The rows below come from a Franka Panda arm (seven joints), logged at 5 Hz.
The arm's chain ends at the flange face. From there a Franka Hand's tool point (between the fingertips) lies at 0.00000 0.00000 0.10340 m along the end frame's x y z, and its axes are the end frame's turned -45 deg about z.
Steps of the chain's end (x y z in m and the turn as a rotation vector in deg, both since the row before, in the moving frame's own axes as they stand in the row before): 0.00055, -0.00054, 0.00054, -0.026, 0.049, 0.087; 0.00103, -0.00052, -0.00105, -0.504, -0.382, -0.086; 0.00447, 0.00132, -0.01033, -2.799, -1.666, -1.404; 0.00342, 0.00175, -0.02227, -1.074, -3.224, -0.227
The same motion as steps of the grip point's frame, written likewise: 0.00080, 0.00010, 0.00054, -0.053, 0.016, 0.087; -0.00003, 0.00052, -0.00106, -0.086, -0.626, -0.086; -0.00345, 0.00561, -0.01050, -0.801, -3.157, -1.404; -0.00431, 0.00092, -0.02245, 1.520, -3.039, -0.227
